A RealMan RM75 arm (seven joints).
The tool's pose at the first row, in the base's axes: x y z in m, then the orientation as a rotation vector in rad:
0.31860, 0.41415, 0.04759, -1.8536, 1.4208, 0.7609
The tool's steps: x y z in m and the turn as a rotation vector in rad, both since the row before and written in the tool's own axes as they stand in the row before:
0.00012, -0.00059, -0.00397, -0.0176, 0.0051, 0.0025
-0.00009, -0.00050, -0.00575, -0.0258, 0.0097, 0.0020
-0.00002, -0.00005, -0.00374, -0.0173, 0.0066, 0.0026
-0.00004, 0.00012, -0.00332, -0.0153, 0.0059, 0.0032
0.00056, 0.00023, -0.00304, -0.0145, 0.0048, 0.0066
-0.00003, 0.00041, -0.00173, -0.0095, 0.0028, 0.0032
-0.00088, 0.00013, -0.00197, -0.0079, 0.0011, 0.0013
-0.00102, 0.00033, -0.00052, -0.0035, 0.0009, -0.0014
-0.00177, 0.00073, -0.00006, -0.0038, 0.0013, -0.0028
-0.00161, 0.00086, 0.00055, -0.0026, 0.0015, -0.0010
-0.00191, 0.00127, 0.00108, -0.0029, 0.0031, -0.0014
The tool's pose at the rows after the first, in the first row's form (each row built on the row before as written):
0.31939, 0.41103, 0.04999, -1.8687, 1.4241, 0.7728
0.32023, 0.40664, 0.05364, -1.8932, 1.4285, 0.7876
0.32060, 0.40375, 0.05599, -1.9090, 1.4328, 0.7981
0.32082, 0.40119, 0.05809, -1.9225, 1.4375, 0.8078
0.32108, 0.39848, 0.05957, -1.9327, 1.4453, 0.8193
0.32090, 0.39709, 0.06066, -1.9398, 1.4490, 0.8266
0.32085, 0.39611, 0.06259, -1.9456, 1.4499, 0.8332
0.32038, 0.39626, 0.06368, -1.9496, 1.4484, 0.8349
0.31930, 0.39711, 0.06501, -1.9549, 1.4455, 0.8359
0.31803, 0.39828, 0.06581, -1.9584, 1.4449, 0.8364
0.31621, 0.39992, 0.06646, -1.9635, 1.4447, 0.8356

